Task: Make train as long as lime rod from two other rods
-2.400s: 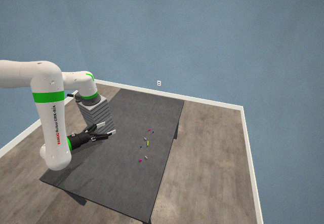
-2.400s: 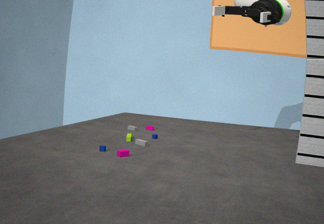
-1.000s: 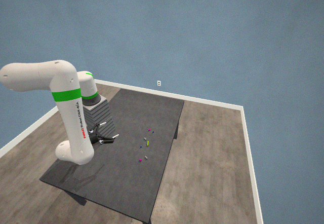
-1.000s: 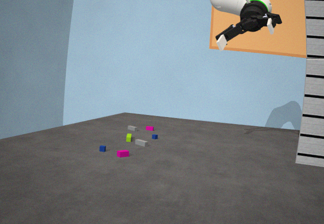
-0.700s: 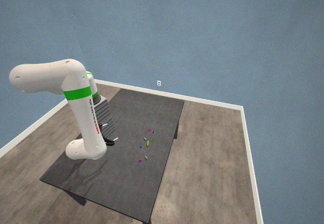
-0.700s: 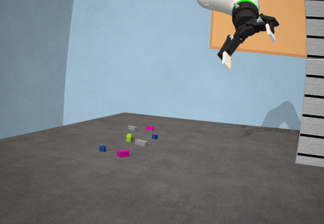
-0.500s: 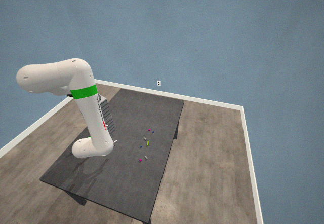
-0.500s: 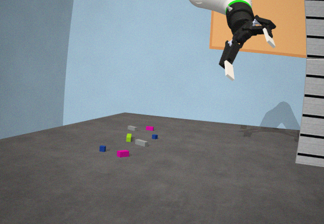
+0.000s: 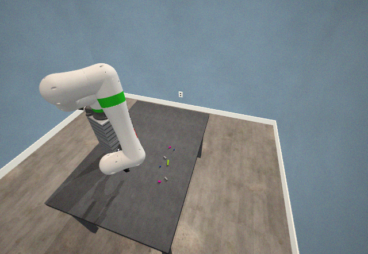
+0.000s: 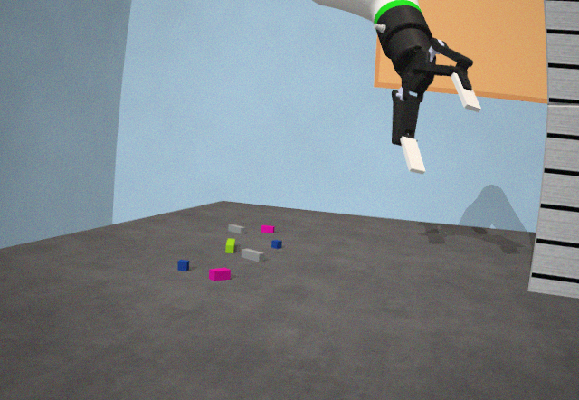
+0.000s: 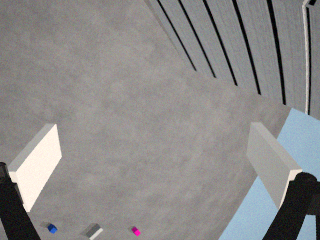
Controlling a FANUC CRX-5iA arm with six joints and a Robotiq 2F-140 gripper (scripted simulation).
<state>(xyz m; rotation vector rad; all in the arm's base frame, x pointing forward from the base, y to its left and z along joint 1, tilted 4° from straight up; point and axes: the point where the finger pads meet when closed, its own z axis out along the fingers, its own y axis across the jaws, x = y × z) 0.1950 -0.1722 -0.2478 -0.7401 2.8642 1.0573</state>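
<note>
My hand is 28 cm short of the lime rod, 17 cm above it and 10 cm to the right of it.
</note>
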